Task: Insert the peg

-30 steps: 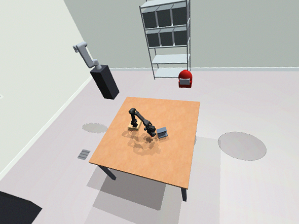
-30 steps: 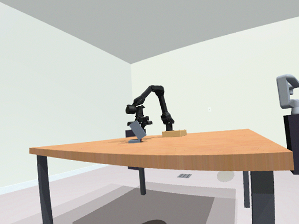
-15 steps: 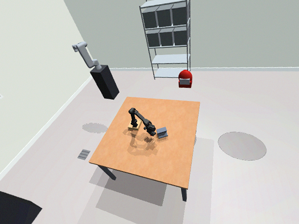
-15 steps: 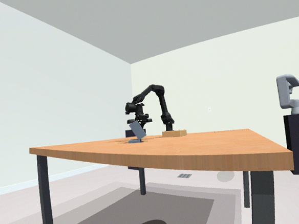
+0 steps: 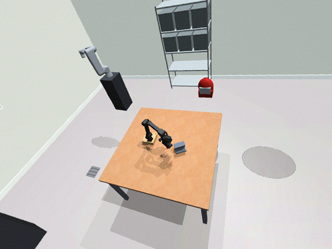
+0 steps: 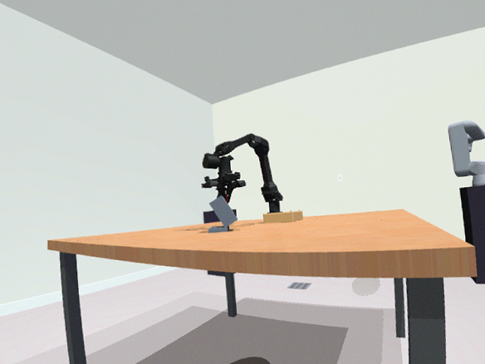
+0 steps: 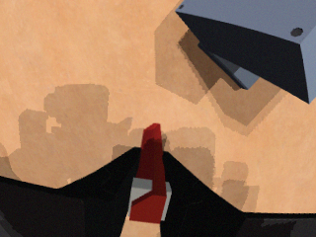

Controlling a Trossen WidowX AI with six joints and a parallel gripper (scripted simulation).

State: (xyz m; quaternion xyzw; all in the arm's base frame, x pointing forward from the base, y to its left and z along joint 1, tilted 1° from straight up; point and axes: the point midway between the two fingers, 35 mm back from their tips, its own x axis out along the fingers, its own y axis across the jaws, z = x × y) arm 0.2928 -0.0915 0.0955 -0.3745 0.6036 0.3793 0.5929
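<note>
Now: gripper tip 13 cm short of the sloped panel, 8 cm to the right of it and 4 cm above it. Also, from my gripper tip: red peg (2 cm above).
</note>
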